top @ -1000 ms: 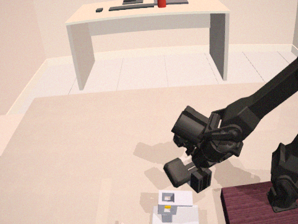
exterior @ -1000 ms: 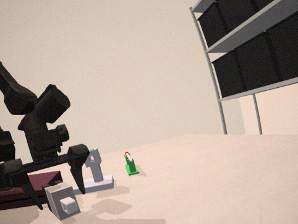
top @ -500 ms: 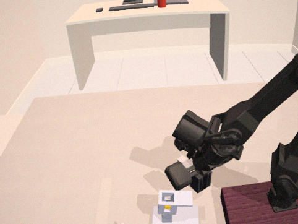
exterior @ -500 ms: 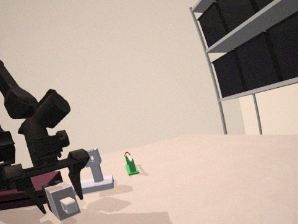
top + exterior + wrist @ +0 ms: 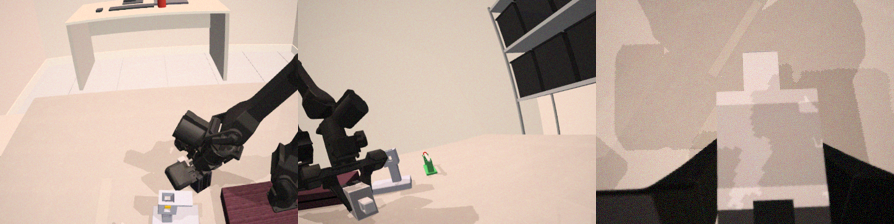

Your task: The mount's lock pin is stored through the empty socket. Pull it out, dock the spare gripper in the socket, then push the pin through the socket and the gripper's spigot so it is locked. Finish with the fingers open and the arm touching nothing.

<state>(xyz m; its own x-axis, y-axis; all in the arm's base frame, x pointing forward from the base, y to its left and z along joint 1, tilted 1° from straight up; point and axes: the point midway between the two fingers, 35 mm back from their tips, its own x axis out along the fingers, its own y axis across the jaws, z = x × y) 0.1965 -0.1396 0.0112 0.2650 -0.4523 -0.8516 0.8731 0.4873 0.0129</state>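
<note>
Now: gripper tip 60 mm short of the grey mount, 140 mm to the right of it and 40 mm below it. Also, from my gripper tip: spare gripper (10 mm above); green bracket (180 mm ahead, 250 mm to the left, 10 mm above).
</note>
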